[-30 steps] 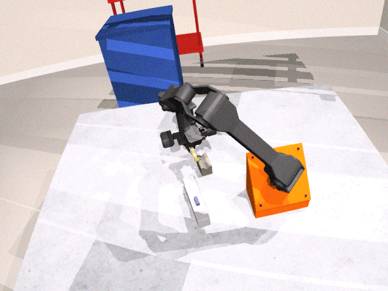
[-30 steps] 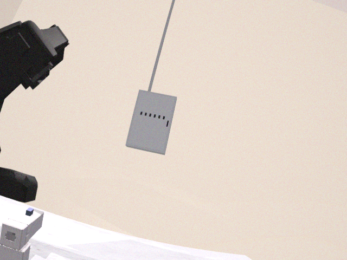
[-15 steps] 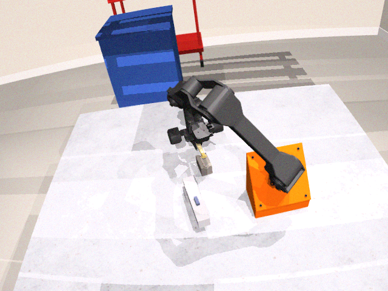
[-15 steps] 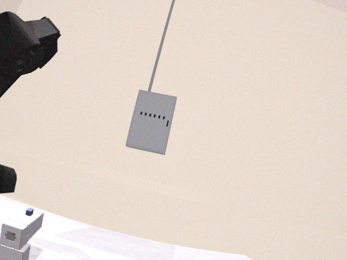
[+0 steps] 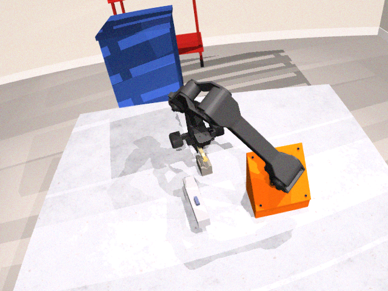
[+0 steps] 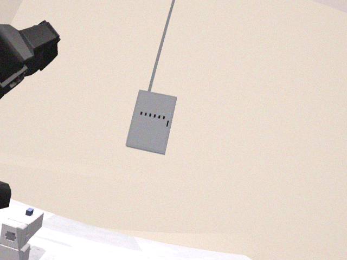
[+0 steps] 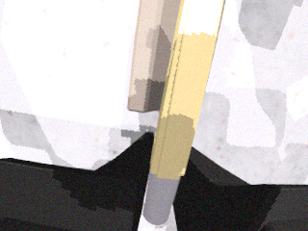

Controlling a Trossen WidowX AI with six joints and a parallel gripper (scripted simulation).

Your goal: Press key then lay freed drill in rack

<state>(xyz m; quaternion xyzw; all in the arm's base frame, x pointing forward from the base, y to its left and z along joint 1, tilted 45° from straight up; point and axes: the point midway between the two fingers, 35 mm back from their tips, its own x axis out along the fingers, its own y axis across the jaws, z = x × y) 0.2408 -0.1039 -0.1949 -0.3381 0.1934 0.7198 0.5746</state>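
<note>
The yellow drill lies 4 cm to the left of my gripper tip, 3 cm above it and 1 cm behind it. The rest, counted from my gripper tip: small blue key: 26 cm to the left, 1 cm ahead, 1 cm above; then housing block: 23 cm to the left, 2 cm ahead, 1 cm above.
</note>
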